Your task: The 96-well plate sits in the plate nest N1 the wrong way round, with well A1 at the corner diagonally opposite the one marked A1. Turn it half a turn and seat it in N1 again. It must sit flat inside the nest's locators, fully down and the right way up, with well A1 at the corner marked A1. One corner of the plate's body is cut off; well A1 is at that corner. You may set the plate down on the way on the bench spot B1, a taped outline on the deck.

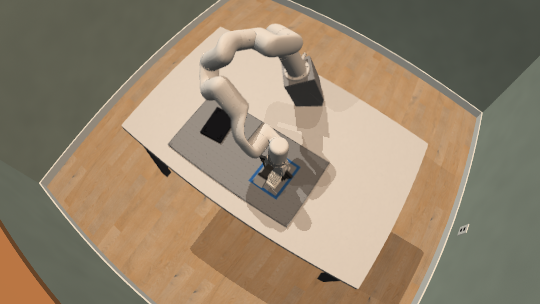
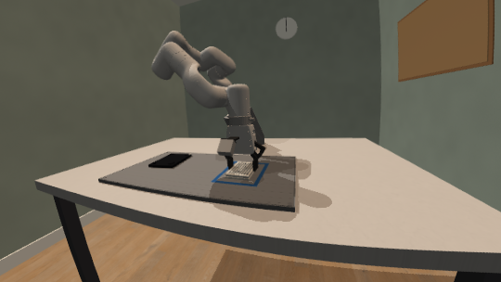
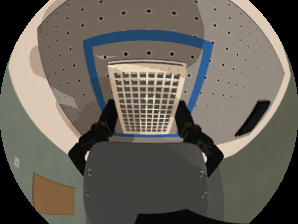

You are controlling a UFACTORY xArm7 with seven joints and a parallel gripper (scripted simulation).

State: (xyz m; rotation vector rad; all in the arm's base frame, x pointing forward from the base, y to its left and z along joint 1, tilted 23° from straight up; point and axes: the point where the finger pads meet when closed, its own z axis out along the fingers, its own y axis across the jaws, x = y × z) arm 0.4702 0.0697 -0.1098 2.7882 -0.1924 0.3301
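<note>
My gripper is now 1 cm above the white 96-well plate. From my hand the other things lie so: black plate nest N1: 10 cm behind, 35 cm to the right, 1 cm below.
</note>
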